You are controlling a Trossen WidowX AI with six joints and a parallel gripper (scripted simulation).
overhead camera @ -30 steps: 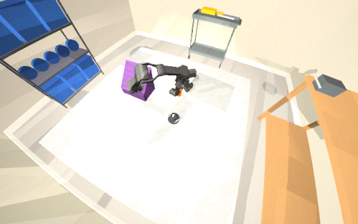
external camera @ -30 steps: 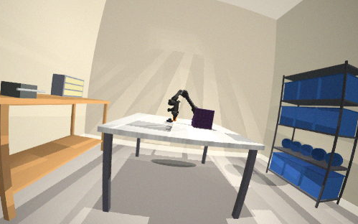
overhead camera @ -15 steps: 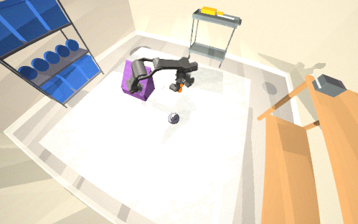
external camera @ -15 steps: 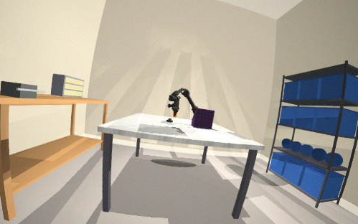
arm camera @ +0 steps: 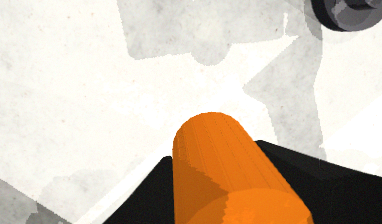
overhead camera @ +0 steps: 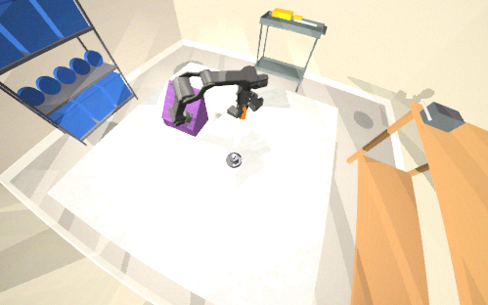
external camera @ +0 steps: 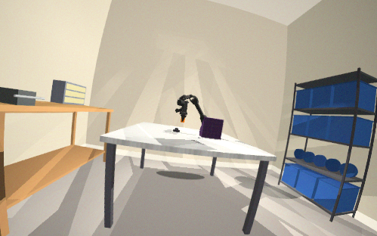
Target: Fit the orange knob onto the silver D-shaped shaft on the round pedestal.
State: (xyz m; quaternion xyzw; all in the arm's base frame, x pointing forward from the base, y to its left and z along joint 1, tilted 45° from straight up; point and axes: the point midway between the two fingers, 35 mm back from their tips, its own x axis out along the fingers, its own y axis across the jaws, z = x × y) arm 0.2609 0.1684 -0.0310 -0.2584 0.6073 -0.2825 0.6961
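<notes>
Right now my gripper tip is 190 mm to the left of the pedestal, 110 mm above it and 60 mm short of it. Round my gripper tip: orange knob: 30 mm above.
</notes>
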